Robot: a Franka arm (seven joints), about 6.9 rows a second.
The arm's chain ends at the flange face. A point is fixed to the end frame.
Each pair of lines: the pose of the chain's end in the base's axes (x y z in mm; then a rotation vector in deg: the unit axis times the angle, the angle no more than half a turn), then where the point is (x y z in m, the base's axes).
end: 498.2 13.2 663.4 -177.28 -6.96 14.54
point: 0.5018 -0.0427 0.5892
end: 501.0 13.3 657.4 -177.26 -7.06 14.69
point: 0.5045 -0.0426 0.5832
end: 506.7 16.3 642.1 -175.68 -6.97 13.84
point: 0.5106 -0.0374 0.5663
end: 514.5 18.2 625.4 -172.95 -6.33 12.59
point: 0.5186 -0.0318 0.5471
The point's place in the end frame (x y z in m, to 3 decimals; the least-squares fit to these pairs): 0.011 0.059 0.071
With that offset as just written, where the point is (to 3 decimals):
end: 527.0 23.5 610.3 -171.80 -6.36 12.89
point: 0.531 -0.025 0.531
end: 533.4 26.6 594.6 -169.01 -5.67 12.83
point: 0.536 -0.018 0.513
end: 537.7 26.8 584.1 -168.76 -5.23 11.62
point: 0.541 -0.017 0.502
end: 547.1 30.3 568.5 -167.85 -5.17 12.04
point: 0.550 -0.013 0.486
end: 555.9 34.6 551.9 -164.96 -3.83 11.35
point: 0.558 -0.004 0.467
